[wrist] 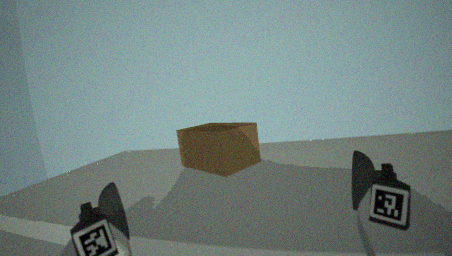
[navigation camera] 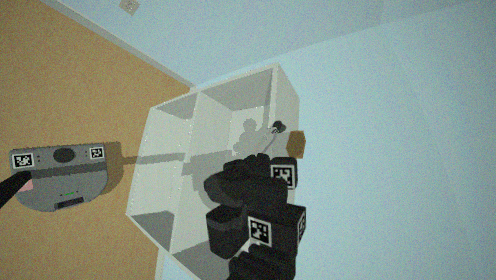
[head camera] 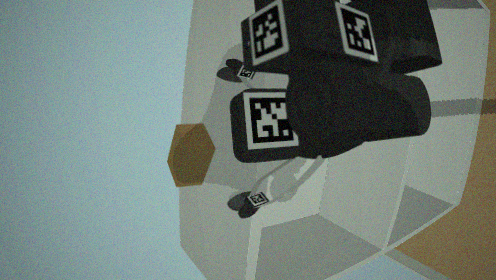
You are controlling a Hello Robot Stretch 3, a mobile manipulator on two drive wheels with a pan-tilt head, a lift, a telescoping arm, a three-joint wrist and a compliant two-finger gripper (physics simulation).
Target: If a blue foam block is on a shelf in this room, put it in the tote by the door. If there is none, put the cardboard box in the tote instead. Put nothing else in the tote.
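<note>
The brown cardboard box sits upright on the top board of the white shelf unit, near the wall side. My gripper is open, its two fingers wide apart and nothing between them. In the wrist view the box stands beyond the fingertips, between them and a little left of centre. In the head view it lies just left of the gap between the fingers, apart from both. In the navigation view one finger is hidden behind the wrist. A blue foam block and the tote do not show.
The shelf unit's open compartments show below the arm, with shadows across them. My grey base stands on the brown floor in front of the unit. Pale blue walls stand behind and beside it, with an outlet on one.
</note>
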